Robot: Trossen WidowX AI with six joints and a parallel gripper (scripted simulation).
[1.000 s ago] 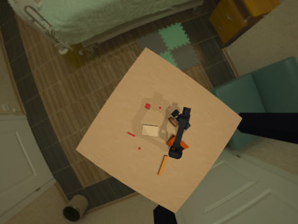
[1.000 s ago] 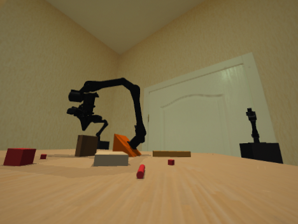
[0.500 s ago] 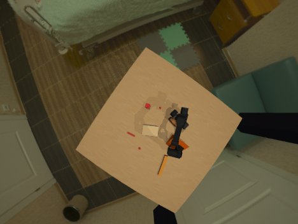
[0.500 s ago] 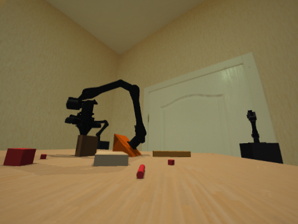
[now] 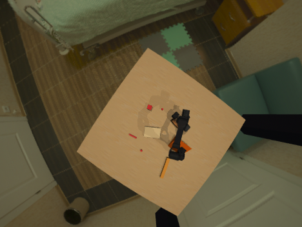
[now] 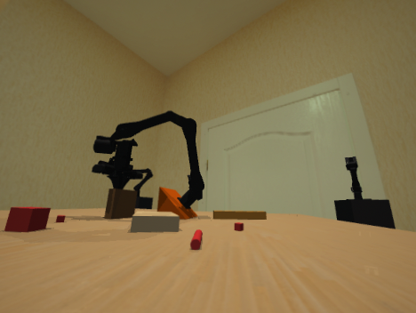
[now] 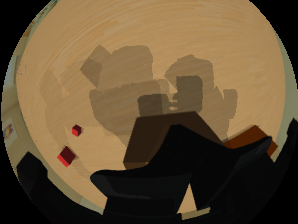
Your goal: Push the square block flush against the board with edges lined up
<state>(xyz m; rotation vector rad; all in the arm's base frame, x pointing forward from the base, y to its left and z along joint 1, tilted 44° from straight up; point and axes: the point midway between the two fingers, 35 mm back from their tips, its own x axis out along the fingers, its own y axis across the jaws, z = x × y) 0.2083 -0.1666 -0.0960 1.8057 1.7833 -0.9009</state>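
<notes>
Right now the brown square block is 3 cm to the left of my gripper tip and 3 cm below it. From my gripper tip the other things lie so: orange-brown board: 21 cm behind, 44 cm to the left, 6 cm below; then pale cream block: 12 cm ahead, 24 cm to the left, 6 cm below; then red rod: 24 cm ahead, 39 cm to the left, 7 cm below.
</notes>
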